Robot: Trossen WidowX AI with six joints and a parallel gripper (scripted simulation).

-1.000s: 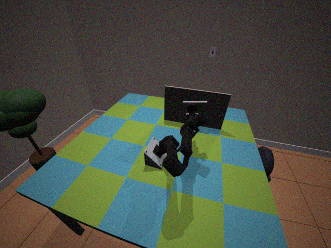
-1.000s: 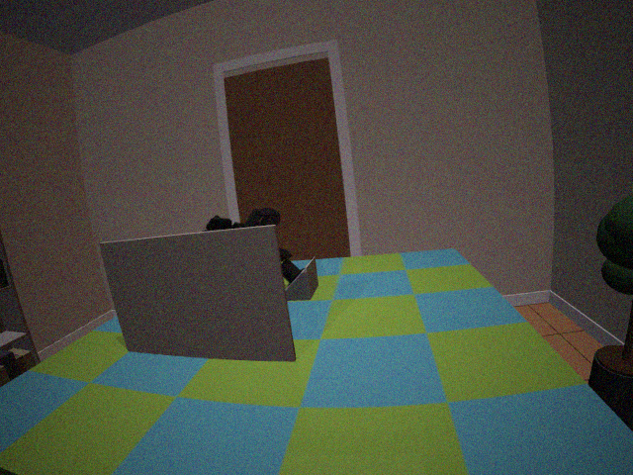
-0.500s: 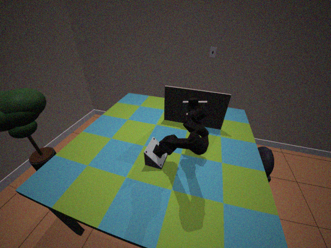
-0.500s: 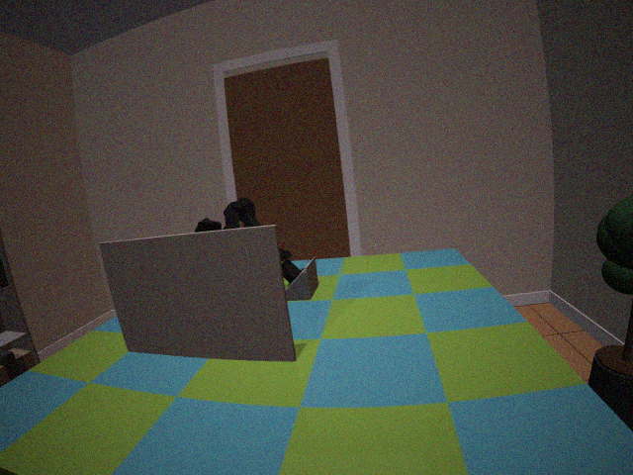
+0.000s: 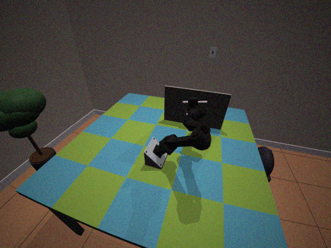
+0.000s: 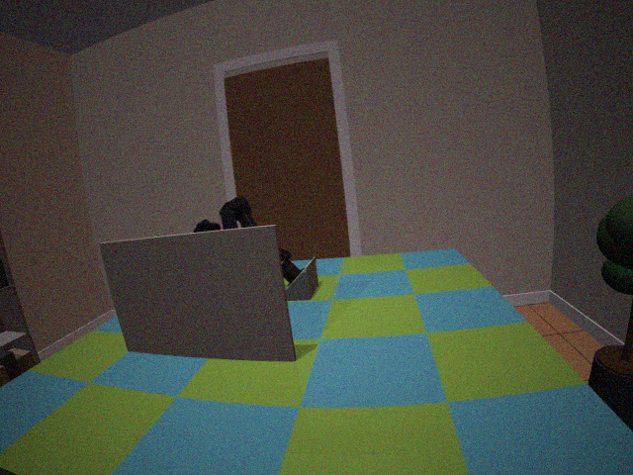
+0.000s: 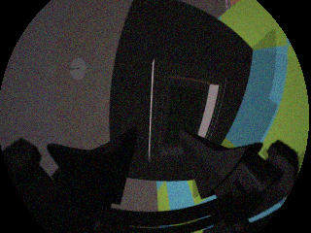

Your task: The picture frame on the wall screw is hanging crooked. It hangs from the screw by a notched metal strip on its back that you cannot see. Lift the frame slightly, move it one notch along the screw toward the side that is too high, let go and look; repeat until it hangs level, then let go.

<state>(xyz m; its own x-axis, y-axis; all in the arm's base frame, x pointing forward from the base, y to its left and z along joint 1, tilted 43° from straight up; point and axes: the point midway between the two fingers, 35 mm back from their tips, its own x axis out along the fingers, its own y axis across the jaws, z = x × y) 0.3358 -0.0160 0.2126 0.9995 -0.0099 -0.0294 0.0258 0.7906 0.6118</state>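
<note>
Right now the picture frame is 50 mm below my gripper tip, 50 mm ahead of it and 10 mm to the right of it.
</note>
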